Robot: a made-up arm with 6 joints.
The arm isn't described. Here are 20 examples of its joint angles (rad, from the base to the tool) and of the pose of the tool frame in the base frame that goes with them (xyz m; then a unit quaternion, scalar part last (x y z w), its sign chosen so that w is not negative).
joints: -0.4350 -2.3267 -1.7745 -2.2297 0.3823 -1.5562
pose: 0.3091 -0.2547 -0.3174 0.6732 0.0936 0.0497 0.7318
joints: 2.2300 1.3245 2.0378 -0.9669 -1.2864 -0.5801
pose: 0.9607 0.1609 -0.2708 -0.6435 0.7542 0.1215 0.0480
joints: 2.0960 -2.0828 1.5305 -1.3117 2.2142 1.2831
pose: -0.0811 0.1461 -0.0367 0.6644 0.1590 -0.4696 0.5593
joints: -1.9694 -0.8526 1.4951 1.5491 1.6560 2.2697
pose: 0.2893 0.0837 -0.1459 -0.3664 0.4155 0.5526 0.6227
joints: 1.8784 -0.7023 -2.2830 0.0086 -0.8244 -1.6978
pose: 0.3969 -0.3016 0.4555 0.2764 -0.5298 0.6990 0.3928
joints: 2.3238 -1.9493 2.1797 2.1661 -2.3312 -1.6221
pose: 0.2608 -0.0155 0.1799 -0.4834 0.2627 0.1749 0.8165
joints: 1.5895 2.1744 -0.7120 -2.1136 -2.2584 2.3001
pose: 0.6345 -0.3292 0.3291 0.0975 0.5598 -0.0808 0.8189
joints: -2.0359 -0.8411 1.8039 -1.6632 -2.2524 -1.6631
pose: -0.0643 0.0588 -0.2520 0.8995 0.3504 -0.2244 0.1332
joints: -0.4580 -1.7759 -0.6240 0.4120 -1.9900 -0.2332
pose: -0.1600 0.2792 0.0348 -0.5244 -0.7029 -0.4561 0.1510
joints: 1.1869 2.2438 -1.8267 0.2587 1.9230 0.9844
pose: 0.9232 0.2573 -0.1245 -0.0436 -0.5635 -0.8071 0.1707
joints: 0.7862 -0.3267 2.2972 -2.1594 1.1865 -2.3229
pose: -0.0375 0.4058 0.2512 -0.9011 -0.2759 0.3213 0.0933
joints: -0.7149 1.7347 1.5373 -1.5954 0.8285 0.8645
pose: 0.3291 0.2568 0.2203 -0.8845 0.1718 0.4069 0.1504
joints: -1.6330 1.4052 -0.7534 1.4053 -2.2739 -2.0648
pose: 0.4092 -0.2364 -0.2870 -0.3872 -0.7190 -0.1293 0.5625
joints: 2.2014 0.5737 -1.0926 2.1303 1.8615 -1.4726
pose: 1.0249 0.5151 0.4151 -0.7489 0.6000 0.1203 0.2544
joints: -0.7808 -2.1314 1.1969 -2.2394 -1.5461 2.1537
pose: 0.7603 0.0503 0.5049 0.1899 -0.1611 0.8928 0.3754
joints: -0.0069 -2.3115 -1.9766 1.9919 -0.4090 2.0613
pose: -0.1839 0.5140 0.3232 -0.7549 -0.1954 0.5622 0.2756
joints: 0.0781 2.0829 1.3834 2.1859 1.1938 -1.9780
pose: 1.3397 0.1884 0.1489 -0.7926 0.5928 -0.1004 0.1014
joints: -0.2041 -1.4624 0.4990 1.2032 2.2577 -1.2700
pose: -0.2852 -0.4233 0.0518 0.4814 0.7735 0.0131 0.4120
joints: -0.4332 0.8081 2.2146 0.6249 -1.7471 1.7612
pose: 1.1768 -0.1954 0.1362 0.1067 0.0724 0.8438 0.5210
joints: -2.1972 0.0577 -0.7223 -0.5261 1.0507 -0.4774
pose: -0.2609 -0.3359 -0.5742 0.7013 0.4017 -0.0830 0.5830
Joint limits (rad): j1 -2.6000..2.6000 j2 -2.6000..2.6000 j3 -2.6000..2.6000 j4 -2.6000..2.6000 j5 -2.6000..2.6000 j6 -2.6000..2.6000
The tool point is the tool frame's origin. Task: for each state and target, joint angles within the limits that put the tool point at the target. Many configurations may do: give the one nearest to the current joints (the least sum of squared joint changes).
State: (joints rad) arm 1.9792 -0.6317 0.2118 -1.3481 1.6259 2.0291
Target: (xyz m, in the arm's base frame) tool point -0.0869 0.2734 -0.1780
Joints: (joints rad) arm 2.4383 -1.0928 -0.0144 -1.4034 2.2941 1.3860
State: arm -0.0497 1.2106 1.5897 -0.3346 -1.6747 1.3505
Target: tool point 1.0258 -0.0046 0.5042
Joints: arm -0.2310 0.9338 1.6308 -0.2463 -1.7358 1.2598
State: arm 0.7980 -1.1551 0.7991 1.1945 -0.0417 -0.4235
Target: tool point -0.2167 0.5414 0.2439
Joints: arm 0.6210 -1.2659 0.9856 1.3768 -0.7117 -0.7118
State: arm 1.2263 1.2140 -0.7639 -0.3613 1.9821 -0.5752
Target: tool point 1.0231 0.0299 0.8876
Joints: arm 0.8830 1.4698 -1.0051 0.1252 1.6379 -0.4847
